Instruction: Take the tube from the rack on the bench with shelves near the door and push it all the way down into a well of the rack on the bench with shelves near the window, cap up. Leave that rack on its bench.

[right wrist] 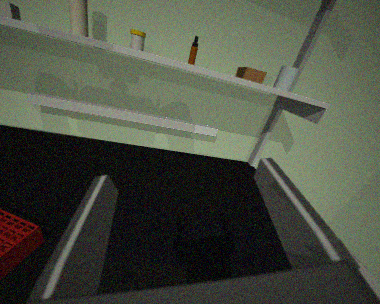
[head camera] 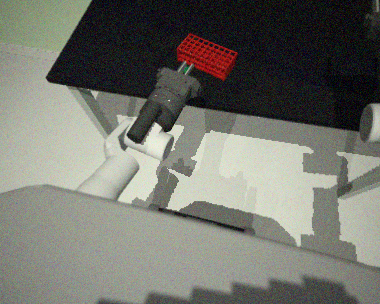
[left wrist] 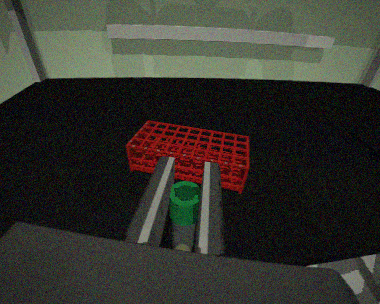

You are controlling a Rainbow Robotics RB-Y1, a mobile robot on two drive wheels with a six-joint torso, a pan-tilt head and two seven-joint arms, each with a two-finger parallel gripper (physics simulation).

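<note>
My left gripper is visible to me, and it is visible in the left wrist view too. I also see my right gripper and a tube with green cap.
</note>
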